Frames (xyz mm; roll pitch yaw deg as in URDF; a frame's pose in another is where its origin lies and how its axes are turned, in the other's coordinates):
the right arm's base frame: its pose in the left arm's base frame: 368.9 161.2 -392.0 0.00 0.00 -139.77
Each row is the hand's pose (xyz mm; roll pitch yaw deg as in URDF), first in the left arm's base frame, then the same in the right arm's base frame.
Working: the left arm's base frame: its pose in the right arm's base frame: 385.8 -115.2 392.0 0.00 0.00 139.77

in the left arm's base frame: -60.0 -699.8 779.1 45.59 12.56 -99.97
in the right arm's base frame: 883.5 380.3 1171.1 45.59 12.56 39.80
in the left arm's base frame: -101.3 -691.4 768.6 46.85 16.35 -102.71
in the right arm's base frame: 909.6 347.2 1160.6 46.85 16.35 37.06
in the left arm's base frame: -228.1 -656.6 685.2 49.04 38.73 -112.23
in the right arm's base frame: 984.0 238.8 1077.2 49.04 38.73 27.54
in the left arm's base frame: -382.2 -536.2 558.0 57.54 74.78 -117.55
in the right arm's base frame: 1023.9 47.3 950.0 57.54 74.78 22.22
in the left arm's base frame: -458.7 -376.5 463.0 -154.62 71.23 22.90
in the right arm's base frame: 979.1 -124.0 855.0 -154.62 71.23 162.67
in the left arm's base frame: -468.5 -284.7 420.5 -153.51 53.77 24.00
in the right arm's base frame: 927.3 -200.4 812.5 -153.51 53.77 163.77
